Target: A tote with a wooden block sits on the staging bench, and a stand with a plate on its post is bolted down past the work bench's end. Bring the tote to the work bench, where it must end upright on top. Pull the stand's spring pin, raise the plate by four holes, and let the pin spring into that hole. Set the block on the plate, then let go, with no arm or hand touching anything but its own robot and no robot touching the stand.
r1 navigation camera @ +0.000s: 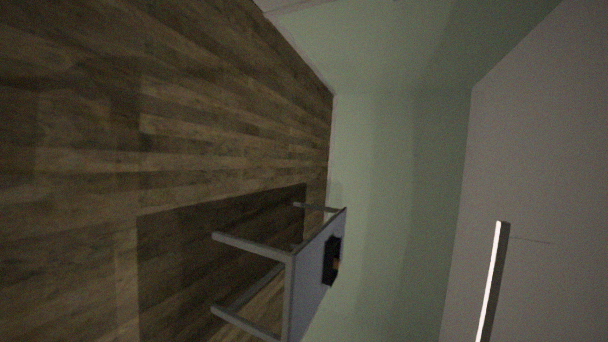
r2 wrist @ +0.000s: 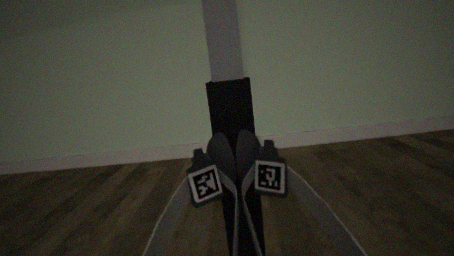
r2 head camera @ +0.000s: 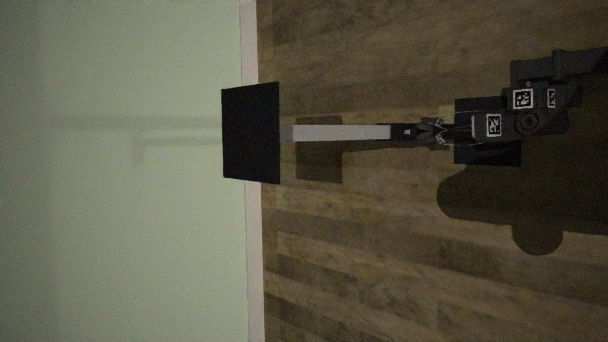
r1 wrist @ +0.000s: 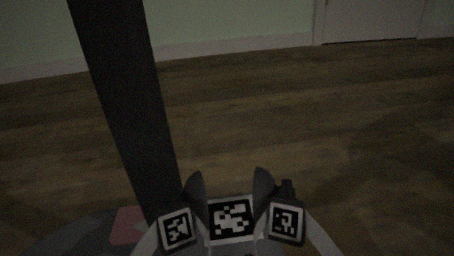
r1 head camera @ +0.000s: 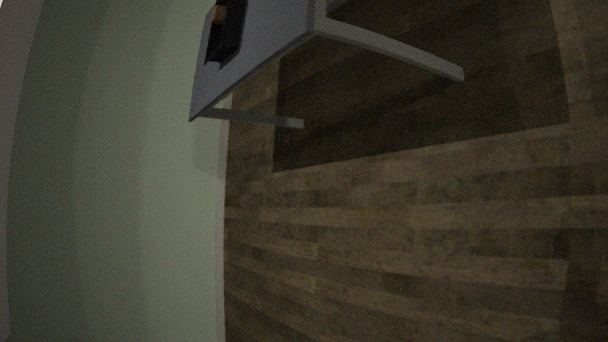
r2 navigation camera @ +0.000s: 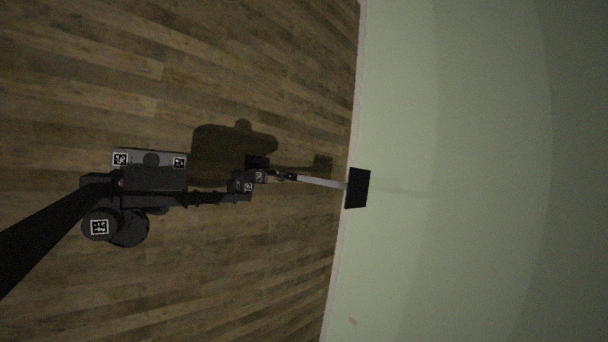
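A black tote (r1 head camera: pixel 233 30) (r1 navigation camera: pixel 330 247) sits on the grey staging bench (r1 head camera: pixel 280 25) (r1 navigation camera: pixel 306 285). The orange-brown wooden block (r1 head camera: pixel 218 13) (r1 navigation camera: pixel 336 263) is in it. The stand's black plate (r2 head camera: pixel 250 132) (r2 navigation camera: pixel 357 187) is on top of its pale post (r2 head camera: pixel 340 132) (r2 navigation camera: pixel 320 181) (r2 wrist: pixel 224 40), which enters a black sleeve (r2 wrist: pixel 230 105). A small light part of the spring pin (r2 head camera: pixel 407 132) shows at the sleeve. My r2 gripper (r2 head camera: pixel 426 129) (r2 wrist: pixel 233 145) is closed right there on the pin; its tips hide most of it. My r1 gripper (r1 wrist: pixel 229 187) is open and empty, away from the bench.
A green wall (r1 head camera: pixel 175 225) (r2 navigation camera: pixel 400 100) runs behind the bench and the stand. The stand's black base (r2 head camera: pixel 492 157) lies beneath the r2 wrist. A dark upright mast (r1 wrist: pixel 125 100) crosses the r1 wrist view, with a door (r1 wrist: pixel 372 20) beyond.
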